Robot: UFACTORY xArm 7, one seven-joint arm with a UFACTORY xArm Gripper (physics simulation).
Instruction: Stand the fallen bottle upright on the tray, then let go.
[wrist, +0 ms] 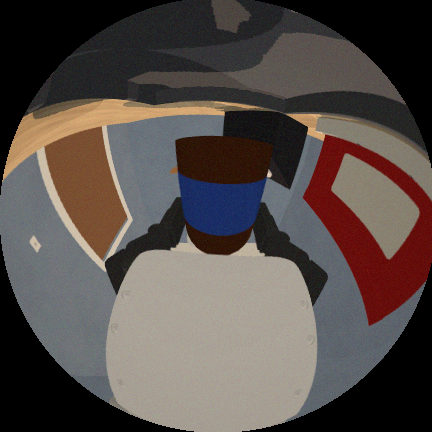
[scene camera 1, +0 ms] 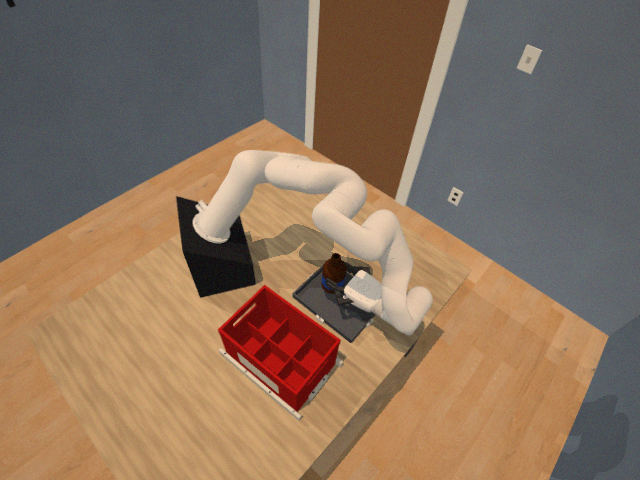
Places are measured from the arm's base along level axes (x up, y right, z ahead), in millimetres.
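Pixels of known places: gripper, between the fingertips: (wrist: 219, 210) (scene camera 1: 333, 272); arm's base, origin of its link: (scene camera 1: 211, 228).
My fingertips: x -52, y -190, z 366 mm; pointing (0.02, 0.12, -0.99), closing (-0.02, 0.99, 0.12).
Observation:
Ahead of a thing's pixels: the offset from my fingertips to its top centre. "spot": to the spot under its first point.
The brown bottle with a blue label {dx +85, dy +0, dz +2 mm} (scene camera 1: 334, 269) (wrist: 222, 205) is upright, neck up, over the back part of the dark tray {spot: dx -137, dy +43, dz -1 mm} (scene camera 1: 321, 302) (wrist: 325, 62). In the wrist view its base shows apart from the tray, so it looks held a little above it. My gripper (scene camera 1: 337, 285) (wrist: 219, 210) lies level and is shut on the bottle, with a black finger on each side at the blue label. The arm reaches in from the tray's right side in the scene view. The bottle's side facing the palm is partly hidden.
A red crate with open compartments {dx +33, dy +275, dz +50 mm} (scene camera 1: 317, 380) (wrist: 360, 270) stands in front of the tray, to the left in the scene view. The black arm pedestal (scene camera 1: 222, 273) (wrist: 257, 135) stands at the back left. The table edge runs beyond the tray's right side.

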